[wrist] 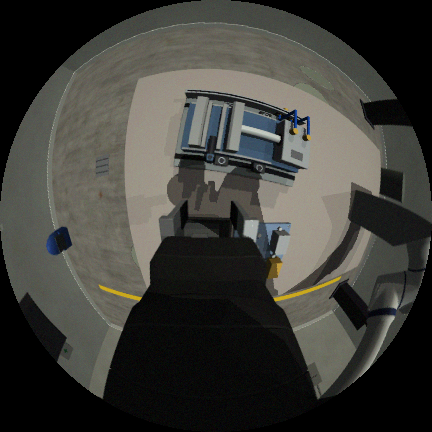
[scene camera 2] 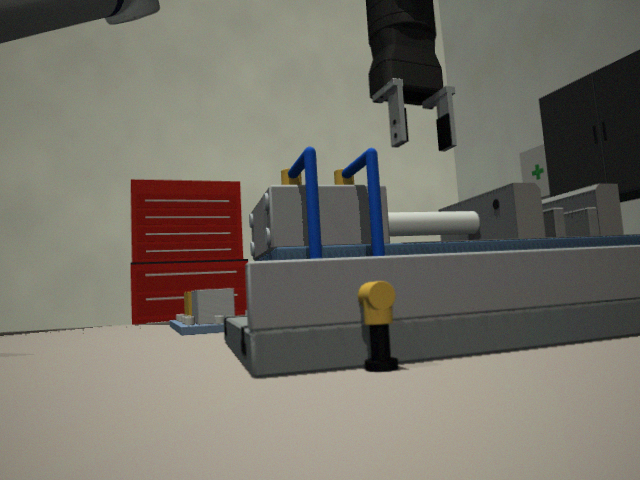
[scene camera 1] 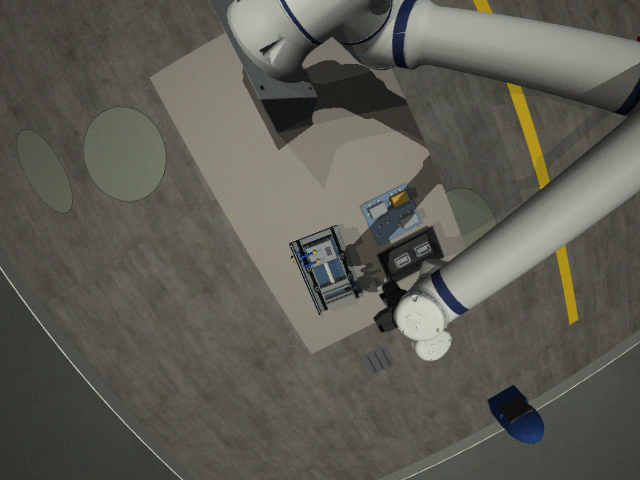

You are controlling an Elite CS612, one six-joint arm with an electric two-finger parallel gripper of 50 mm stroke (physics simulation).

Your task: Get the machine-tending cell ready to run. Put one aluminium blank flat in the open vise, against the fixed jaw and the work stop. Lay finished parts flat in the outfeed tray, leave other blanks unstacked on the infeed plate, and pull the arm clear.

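Where they show: gripper, fingertip midpoint: (wrist: pixel 208 208) (scene camera 2: pixel 424 146) (scene camera 1: pixel 378 287); arm's base, link origin: (scene camera 1: pixel 261 42).
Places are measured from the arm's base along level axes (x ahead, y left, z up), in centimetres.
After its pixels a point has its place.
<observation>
The open vise (scene camera 1: pixel 330 272) @(y -9.4, x 65.1, z -31.2 cm) (wrist: pixel 260 146) @(y -7.4, x 64.1, z -33.7 cm) has a fixed jaw (wrist: pixel 198 121) @(y -9.9, x 76.6, z -30.0 cm) and a moving jaw (wrist: pixel 235 126) @(y -9.6, x 70.2, z -30.1 cm); thin grey bars lie between them, and no blank shows there. A dark work stop (wrist: pixel 212 146) @(y -5.4, x 73.8, z -30.1 cm) stands at the jaw gap's near end. A silver blank (scene camera 1: pixel 377 209) @(y 15.3, x 52.6, z -35.2 cm) (scene camera 2: pixel 214 305) @(y 12.6, x 53.1, z -37.0 cm) (wrist: pixel 281 242) @(y 14.8, x 53.7, z -35.3 cm) and another silver blank (scene camera 1: pixel 409 221) @(y 24.7, x 61.8, z -35.2 cm) lie apart on the blue infeed plate (scene camera 1: pixel 392 219) @(y 19.9, x 59.4, z -38.8 cm). Two finished parts (scene camera 1: pixel 402 259) @(y 17.3, x 74.8, z -36.5 cm) (scene camera 1: pixel 423 249) @(y 26.4, x 74.8, z -36.4 cm) lie flat in the black outfeed tray (scene camera 1: pixel 414 261) @(y 22.0, x 78.7, z -38.4 cm). My gripper (scene camera 2: pixel 422 143) @(y 3.4, x 73.8, z -22.0 cm) (wrist: pixel 208 208) @(y 3.4, x 73.8, z -22.0 cm) is open and empty, raised beside the vise; its body partly hides the tray in the wrist view.
An orange block (scene camera 1: pixel 399 198) @(y 24.3, x 52.3, z -35.3 cm) (scene camera 2: pixel 187 304) @(y 23.2, x 51.0, z -36.8 cm) (wrist: pixel 274 268) @(y 23.7, x 53.1, z -35.3 cm) sits on the infeed plate. Blue hooked pipes (scene camera 2: pixel 372 201) @(y -16.6, x 58.2, z -31.6 cm) (wrist: pixel 308 125) @(y -13.9, x 55.3, z -28.6 cm) rise at the vise's cylinder end. The white forearm (scene camera 1: pixel 537 217) @(y 23.3, x 47.7, z 31.4 cm) reaches in from the right, past the tray. A red cabinet (scene camera 2: pixel 186 222) stands behind.
</observation>
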